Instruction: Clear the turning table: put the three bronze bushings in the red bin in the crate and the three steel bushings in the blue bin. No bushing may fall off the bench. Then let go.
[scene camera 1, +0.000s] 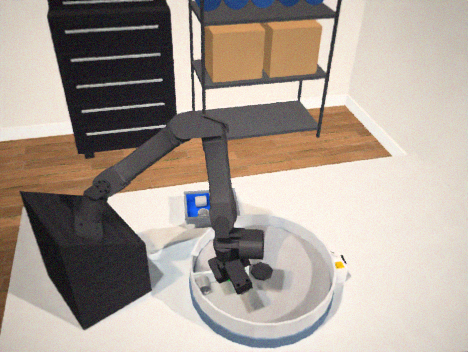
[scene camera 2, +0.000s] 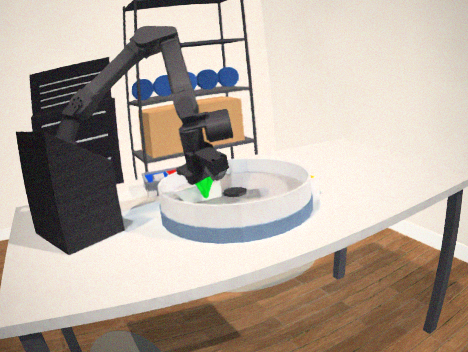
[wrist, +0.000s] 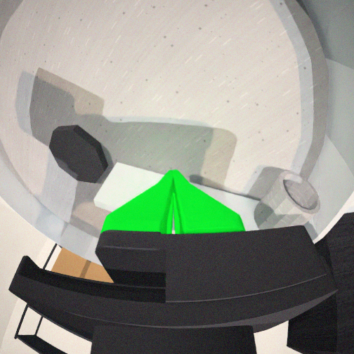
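Seen in the pictures: gripper, fingertip midpoint: (scene camera 2: 205, 197); arm's base, link origin: (scene camera 1: 86, 219) (scene camera 2: 62, 145).
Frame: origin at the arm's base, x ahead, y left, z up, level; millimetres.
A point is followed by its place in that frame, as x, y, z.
Note:
One steel bushing (scene camera 1: 204, 284) @(291, -135, -171) (wrist: 287, 200) is in the round turning table (scene camera 1: 260, 329) @(410, -293, -185) (scene camera 2: 240, 216) @(394, -289, -195), near its wall at the end of the white bar. My gripper (scene camera 1: 230, 280) @(377, -112, -194) (scene camera 2: 206, 195) @(377, -112, -194) (wrist: 173, 177) is shut with nothing between its green fingertips. It is above the white bar, to the side of the bushing and apart from it. The blue bin (scene camera 1: 191, 210) @(306, 272, -255) (scene camera 2: 149, 177) @(314, 318, -230) in the crate (scene camera 1: 186, 220) @(279, 181, -217) holds a pale steel bushing (scene camera 1: 201, 201) @(344, 279, -225) and part of another (scene camera 1: 203, 212) @(344, 230, -234). The red bin (scene camera 2: 172, 172) @(402, 311, -227) barely shows; the arm hides it in scene camera 1. No bronze bushing shows.
The white bar (scene camera 2: 215, 189) @(411, -98, -184) (wrist: 125, 185) reaches inward from the turning table's wall. A dark hub (scene camera 1: 261, 271) @(466, -95, -201) (scene camera 2: 235, 191) @(466, -101, -201) (wrist: 78, 153) stands at the table's middle. A small white box with a yellow mark (scene camera 1: 339, 265) @(704, -114, -203) is outside the right wall. The black arm base (scene camera 1: 100, 280) @(21, -122, -109) stands left.

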